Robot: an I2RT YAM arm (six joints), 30 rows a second.
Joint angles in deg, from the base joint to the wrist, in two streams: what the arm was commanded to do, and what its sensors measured. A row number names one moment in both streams.
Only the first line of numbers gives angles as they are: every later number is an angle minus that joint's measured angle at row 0.
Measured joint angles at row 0:
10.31 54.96 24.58 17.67 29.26 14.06
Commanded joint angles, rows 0 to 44:
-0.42 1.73 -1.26 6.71 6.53 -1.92
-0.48 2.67 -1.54 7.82 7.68 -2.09
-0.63 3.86 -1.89 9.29 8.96 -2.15
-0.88 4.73 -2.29 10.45 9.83 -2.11
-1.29 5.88 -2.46 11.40 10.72 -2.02
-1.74 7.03 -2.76 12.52 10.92 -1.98
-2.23 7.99 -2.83 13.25 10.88 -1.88
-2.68 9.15 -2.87 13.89 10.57 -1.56
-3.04 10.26 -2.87 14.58 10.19 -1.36
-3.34 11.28 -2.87 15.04 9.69 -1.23
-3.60 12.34 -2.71 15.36 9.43 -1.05
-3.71 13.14 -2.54 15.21 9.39 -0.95
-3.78 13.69 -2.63 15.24 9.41 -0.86
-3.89 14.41 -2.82 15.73 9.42 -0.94
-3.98 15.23 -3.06 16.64 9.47 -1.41
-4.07 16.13 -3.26 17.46 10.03 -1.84
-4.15 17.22 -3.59 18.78 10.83 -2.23
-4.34 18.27 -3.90 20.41 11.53 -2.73
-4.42 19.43 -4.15 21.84 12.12 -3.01
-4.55 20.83 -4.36 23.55 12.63 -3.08
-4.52 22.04 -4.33 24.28 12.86 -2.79
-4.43 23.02 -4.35 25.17 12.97 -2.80
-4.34 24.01 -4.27 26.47 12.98 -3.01
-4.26 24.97 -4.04 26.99 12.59 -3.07
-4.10 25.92 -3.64 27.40 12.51 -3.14
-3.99 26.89 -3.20 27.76 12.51 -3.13
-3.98 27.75 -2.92 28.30 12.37 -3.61
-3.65 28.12 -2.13 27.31 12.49 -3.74
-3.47 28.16 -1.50 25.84 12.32 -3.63
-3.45 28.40 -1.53 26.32 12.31 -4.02
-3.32 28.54 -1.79 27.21 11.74 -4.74
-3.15 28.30 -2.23 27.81 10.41 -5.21
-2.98 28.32 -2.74 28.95 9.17 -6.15
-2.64 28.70 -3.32 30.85 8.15 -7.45
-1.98 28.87 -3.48 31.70 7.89 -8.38
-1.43 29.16 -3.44 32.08 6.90 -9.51
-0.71 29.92 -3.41 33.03 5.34 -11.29
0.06 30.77 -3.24 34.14 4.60 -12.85
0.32 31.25 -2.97 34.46 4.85 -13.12
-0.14 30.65 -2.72 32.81 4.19 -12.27
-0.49 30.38 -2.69 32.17 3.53 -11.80
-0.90 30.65 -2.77 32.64 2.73 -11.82
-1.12 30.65 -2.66 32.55 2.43 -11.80
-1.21 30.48 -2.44 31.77 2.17 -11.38
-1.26 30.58 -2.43 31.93 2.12 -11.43
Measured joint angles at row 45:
-0.94 30.27 -3.24 31.37 4.26 -10.27
